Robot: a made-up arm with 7 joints.
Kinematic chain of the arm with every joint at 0, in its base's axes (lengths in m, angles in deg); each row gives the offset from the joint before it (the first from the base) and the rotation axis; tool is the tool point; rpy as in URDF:
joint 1: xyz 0 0.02 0.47 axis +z
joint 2: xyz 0 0.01 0.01 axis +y
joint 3: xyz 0 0.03 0.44 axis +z
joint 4: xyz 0.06 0 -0.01 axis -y
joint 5: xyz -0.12 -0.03 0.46 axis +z
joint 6: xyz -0.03 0 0.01 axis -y
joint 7: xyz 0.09 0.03 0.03 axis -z
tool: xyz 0 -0.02 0 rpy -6.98 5.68 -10.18
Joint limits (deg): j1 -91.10..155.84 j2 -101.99..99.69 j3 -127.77..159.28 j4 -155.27..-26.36 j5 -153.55..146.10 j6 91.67..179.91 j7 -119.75..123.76
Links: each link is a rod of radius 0.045 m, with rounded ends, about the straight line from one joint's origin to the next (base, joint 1, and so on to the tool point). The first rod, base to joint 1, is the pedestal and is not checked.
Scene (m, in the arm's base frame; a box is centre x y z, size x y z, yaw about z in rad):
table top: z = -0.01
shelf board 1: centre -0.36 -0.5 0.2 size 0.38 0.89 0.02 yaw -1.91
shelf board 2: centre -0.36 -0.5 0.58 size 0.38 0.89 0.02 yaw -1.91
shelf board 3: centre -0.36 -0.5 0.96 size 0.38 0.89 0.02 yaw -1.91
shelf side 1: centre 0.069 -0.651 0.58 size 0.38 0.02 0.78 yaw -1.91
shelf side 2: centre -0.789 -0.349 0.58 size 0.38 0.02 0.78 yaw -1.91
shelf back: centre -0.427 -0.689 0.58 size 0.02 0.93 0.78 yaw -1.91
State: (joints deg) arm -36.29 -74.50 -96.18 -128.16 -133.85 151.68 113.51
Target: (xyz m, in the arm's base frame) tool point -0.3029 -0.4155 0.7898
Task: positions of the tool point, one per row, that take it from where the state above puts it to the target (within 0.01 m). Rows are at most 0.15 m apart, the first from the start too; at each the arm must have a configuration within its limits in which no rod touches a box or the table.
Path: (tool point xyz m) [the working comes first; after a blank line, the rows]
Joints at the target: -10.69 -57.23 -78.13 -102.58 -126.48 143.66 112.67
Straight joint move there: touches shelf board 2.

1: -0.3990 -0.1579 0.5117
2: -0.3478 -0.1937 0.6130
3: -0.2845 -0.1971 0.7080
4: -0.2161 -0.1695 0.7898
5: -0.2696 -0.2994 0.7902
6: -0.3028 -0.4155 0.7899

